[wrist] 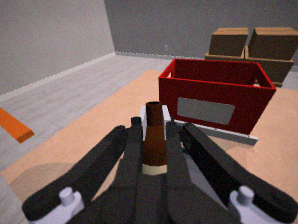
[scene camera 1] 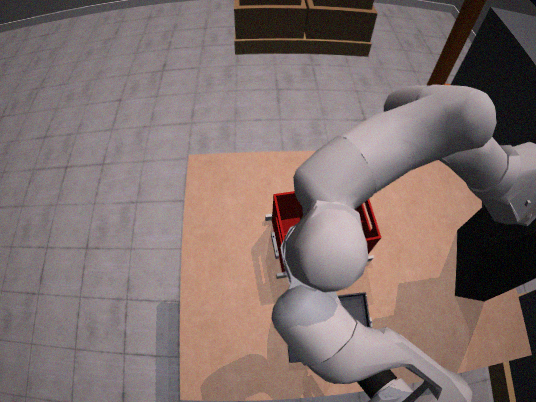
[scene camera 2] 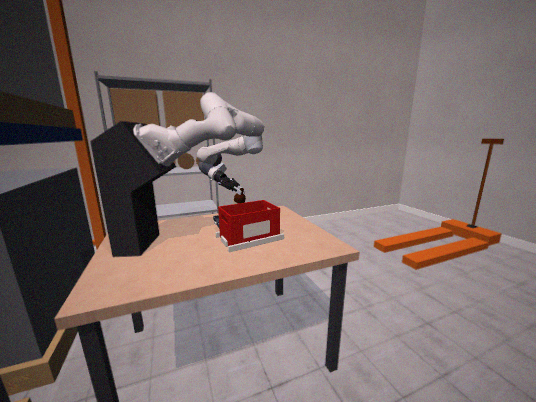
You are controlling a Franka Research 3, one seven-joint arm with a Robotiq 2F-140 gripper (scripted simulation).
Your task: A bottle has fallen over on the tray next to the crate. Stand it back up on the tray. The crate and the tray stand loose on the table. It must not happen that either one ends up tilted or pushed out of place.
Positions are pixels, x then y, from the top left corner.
Labels:
crate: wrist; scene camera 1 287, 211; scene camera 2
same spot on crate: [scene camera 2: 243, 222] = [wrist: 231, 74]

